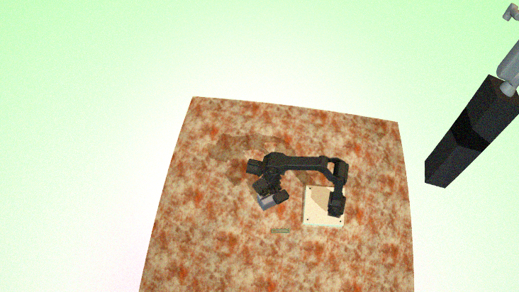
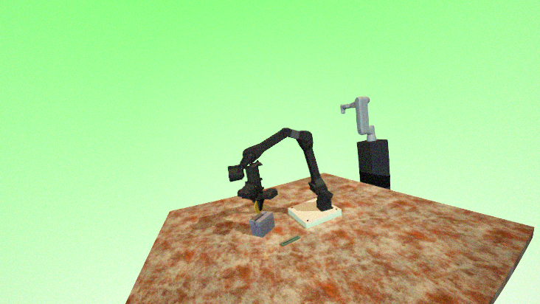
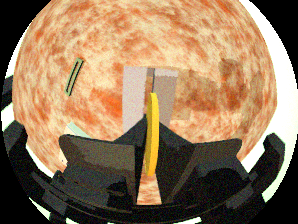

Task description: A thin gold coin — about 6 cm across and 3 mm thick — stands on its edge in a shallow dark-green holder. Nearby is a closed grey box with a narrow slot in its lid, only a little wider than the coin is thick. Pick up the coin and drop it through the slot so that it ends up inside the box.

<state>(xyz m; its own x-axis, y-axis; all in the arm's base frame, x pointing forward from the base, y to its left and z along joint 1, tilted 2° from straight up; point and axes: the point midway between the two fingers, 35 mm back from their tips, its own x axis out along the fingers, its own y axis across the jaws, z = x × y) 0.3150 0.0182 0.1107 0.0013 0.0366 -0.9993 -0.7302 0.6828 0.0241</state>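
The gold coin is 2 cm above my gripper tip.
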